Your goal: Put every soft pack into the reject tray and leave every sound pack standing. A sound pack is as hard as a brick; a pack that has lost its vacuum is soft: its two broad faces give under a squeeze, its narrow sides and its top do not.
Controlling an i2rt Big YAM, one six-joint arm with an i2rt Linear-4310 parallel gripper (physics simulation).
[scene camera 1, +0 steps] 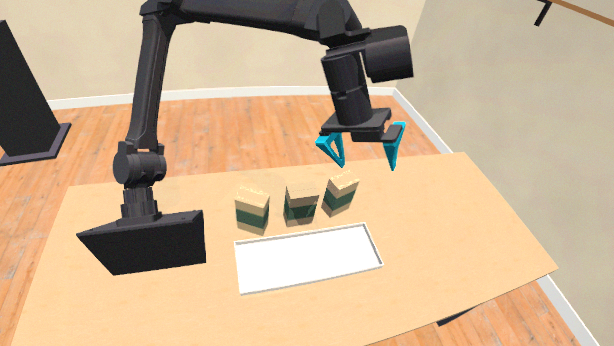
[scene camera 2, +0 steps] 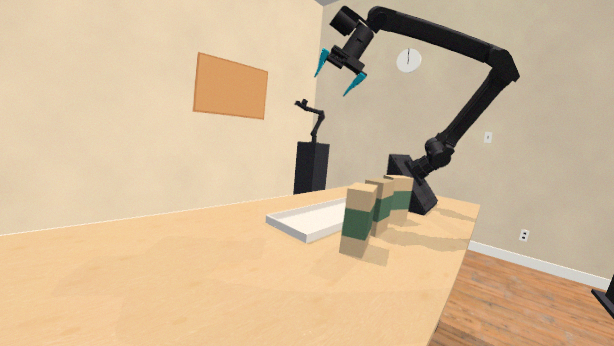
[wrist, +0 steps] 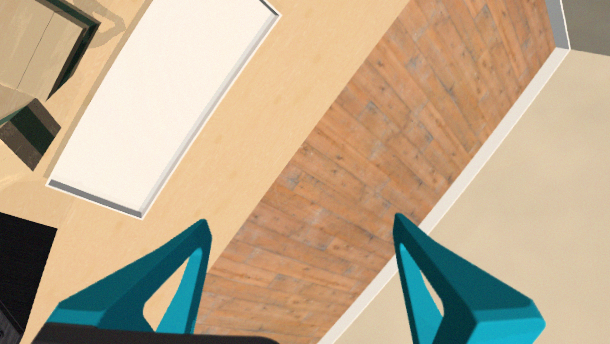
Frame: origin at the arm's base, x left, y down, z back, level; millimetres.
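Seen in the pictures: gripper, between the fingertips: [scene camera 1: 367, 167] [scene camera 2: 329, 86] [wrist: 299, 225]; arm's base, origin of its link: [scene camera 1: 141, 221] [scene camera 2: 413, 172].
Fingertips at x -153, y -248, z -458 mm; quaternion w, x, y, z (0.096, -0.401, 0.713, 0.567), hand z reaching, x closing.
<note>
Pixels of each thing's top centre, then the offset from my fingertips to it. Level surfaces: height alone.
- left pack, centre of its top: [scene camera 1: 252, 196] [scene camera 2: 398, 176] dx +172, dy +240, dz +176 mm
- middle pack, centre of its top: [wrist: 34, 51] [scene camera 2: 380, 180] [scene camera 1: 302, 189] dx +166, dy +240, dz +38 mm
- right pack, centre of its top: [scene camera 2: 363, 186] [scene camera 1: 344, 179] dx +180, dy +240, dz -96 mm
- white reject tray, centre of its top: [wrist: 162, 96] [scene camera 1: 310, 254] [scene camera 2: 334, 210] dx +30, dy +358, dz +45 mm
- table, height of its surface: dy +381 mm
Three tan packs with dark green bands stand upright in a loose row behind the tray: a left pack [scene camera 1: 251, 217] [scene camera 2: 401, 200], a middle pack [scene camera 1: 300, 212] [scene camera 2: 382, 208] and a right pack [scene camera 1: 340, 200] [scene camera 2: 357, 223]. Softness does not show. The white reject tray [scene camera 1: 307, 260] [scene camera 2: 286, 231] [wrist: 160, 90] lies flat and empty. In the wrist view two packs partly show at the left edge; which two I cannot tell. My gripper [scene camera 1: 368, 168] [scene camera 2: 330, 86] [wrist: 299, 225] is open and empty, high above the packs and tray, with its cyan fingers wide apart.
The black arm base [scene camera 1: 150, 247] [scene camera 2: 425, 197] [wrist: 25, 270] stands on the table [scene camera 1: 450, 240] [scene camera 2: 150, 280], left of the packs in scene camera 1. A dark pedestal [scene camera 1: 25, 95] [scene camera 2: 311, 167] stands away from the table.
</note>
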